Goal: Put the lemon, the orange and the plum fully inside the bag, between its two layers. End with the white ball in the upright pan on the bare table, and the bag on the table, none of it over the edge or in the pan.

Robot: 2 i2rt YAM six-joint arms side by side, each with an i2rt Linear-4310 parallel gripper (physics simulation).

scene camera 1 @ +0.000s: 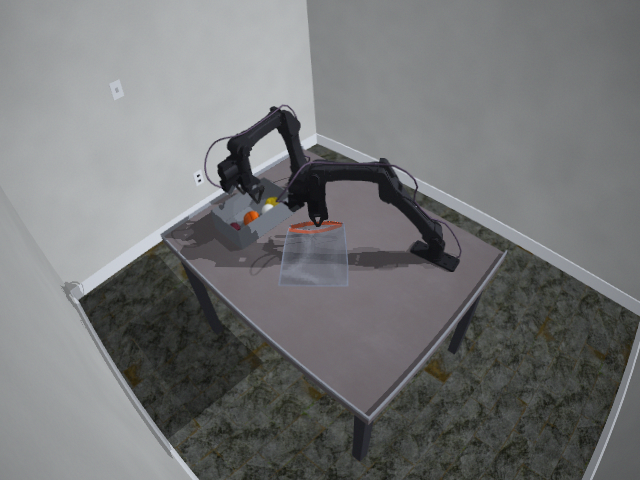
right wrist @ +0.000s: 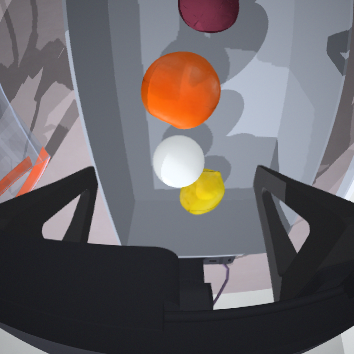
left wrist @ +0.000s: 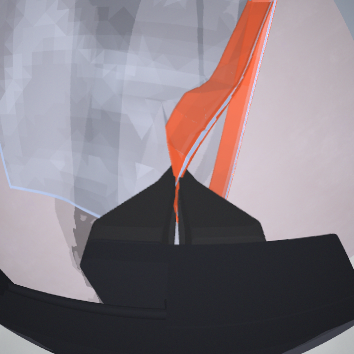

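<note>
The clear bag (scene camera 1: 313, 260) (left wrist: 100, 120) lies on the table, its orange-rimmed mouth partly open. My left gripper (scene camera 1: 317, 223) (left wrist: 176, 173) is shut on the rim of the bag's upper layer and holds it raised. The grey pan (scene camera 1: 248, 235) (right wrist: 95, 125) stands upright and holds the plum (scene camera 1: 235, 226) (right wrist: 209, 12), the orange (scene camera 1: 251, 217) (right wrist: 181, 90), the white ball (scene camera 1: 267, 209) (right wrist: 178, 161) and the lemon (scene camera 1: 271, 201) (right wrist: 202, 192). The ball and lemon are close together at one end. My right gripper (right wrist: 175, 174) is open and empty above that end of the pan.
The brown table (scene camera 1: 351, 320) carries both arms. The pan stands near the table's left corner, to the left of the bag in the scene view. The left arm's base (scene camera 1: 434, 256) stands right of the bag. Grey walls rise behind the table.
</note>
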